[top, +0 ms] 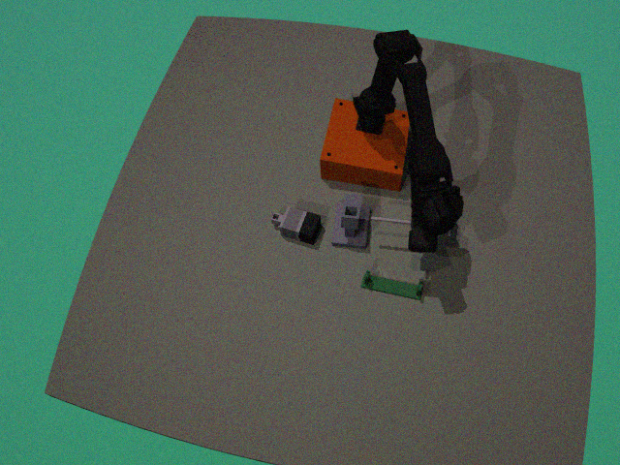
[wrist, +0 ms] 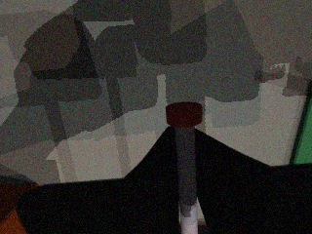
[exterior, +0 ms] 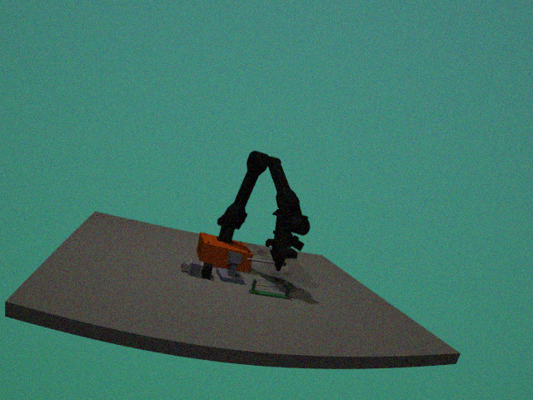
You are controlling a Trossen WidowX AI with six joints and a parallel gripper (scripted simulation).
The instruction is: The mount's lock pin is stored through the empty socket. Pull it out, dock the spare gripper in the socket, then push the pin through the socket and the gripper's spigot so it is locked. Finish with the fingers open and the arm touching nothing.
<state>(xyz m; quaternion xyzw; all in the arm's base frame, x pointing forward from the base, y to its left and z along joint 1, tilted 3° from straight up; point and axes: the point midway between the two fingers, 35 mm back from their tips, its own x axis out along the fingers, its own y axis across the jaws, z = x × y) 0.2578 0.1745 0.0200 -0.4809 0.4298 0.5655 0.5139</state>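
Now: the green rack 130 mm ahead of my gripper tip, 50 mm to the right of it and 40 mm below it. From my gripper tip the other things lie so: spare gripper: 30 mm ahead, 300 mm to the right, 40 mm below; grey mount: 10 mm ahead, 170 mm to the right, 10 mm below.
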